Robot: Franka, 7 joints.
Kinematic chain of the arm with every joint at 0, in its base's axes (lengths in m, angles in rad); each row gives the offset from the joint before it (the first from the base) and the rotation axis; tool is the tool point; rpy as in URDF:
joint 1: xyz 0 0 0.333 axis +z
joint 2: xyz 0 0 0 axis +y
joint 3: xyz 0 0 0.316 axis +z
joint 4: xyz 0.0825 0 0 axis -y
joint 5: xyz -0.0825 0 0.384 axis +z
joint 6: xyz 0 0 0 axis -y
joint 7: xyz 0.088 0 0 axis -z
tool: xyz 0 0 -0.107 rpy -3.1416 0 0
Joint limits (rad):
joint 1: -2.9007..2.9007
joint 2: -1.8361..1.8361
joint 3: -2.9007..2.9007
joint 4: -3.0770..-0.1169
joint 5: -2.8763..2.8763
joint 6: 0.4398..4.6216
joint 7: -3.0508..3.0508
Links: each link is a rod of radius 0.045 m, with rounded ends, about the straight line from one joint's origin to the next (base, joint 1, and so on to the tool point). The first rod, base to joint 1, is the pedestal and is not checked.
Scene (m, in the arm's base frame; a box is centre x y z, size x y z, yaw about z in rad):
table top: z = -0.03
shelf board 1: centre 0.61 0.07 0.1 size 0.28 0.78 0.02 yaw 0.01
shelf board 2: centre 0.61 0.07 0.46 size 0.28 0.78 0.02 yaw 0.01
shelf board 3: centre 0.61 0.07 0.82 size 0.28 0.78 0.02 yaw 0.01
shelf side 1: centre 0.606 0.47 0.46 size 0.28 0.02 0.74 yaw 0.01
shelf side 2: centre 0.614 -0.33 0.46 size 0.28 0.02 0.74 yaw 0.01
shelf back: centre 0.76 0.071 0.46 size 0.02 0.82 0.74 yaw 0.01
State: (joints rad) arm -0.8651 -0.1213 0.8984 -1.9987 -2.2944 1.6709 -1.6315
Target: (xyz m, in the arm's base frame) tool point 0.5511 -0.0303 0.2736
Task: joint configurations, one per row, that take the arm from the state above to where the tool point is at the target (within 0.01 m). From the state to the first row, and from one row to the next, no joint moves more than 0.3 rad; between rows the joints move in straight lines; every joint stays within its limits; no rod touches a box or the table.
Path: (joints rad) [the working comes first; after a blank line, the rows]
Joints at the target: -0.7686 0.3661 0.8424 -2.2930 -2.2675 1.7816 -1.6315
Straight joint move there: touches shelf board 2.

1: -0.8164 -0.3804 0.8311 -2.2176 -2.2044 1.5436 -1.6315
2: -0.7677 -0.6395 0.7638 -2.4366 -2.1144 1.4163 -1.6315
3: -0.7191 -0.8986 0.6965 -2.6555 -2.0244 1.2891 -1.6315
4: -0.7040 -0.6545 0.7559 -2.7342 -2.0522 1.3842 -1.6315
5: -0.6889 -0.4103 0.8152 -2.8128 -2.0801 1.4793 -1.6315
6: -0.6739 -0.1662 0.8746 -2.8915 -2.1079 1.5744 -1.6315
7: -0.7054 0.0112 0.8639 -2.6920 -2.1611 1.6434 -1.6315
8: -0.7370 0.1887 0.8531 -2.4925 -2.2143 1.7125 -1.6315
9: -0.7686 0.3661 0.8424 -2.2930 -2.2675 1.7816 -1.6315

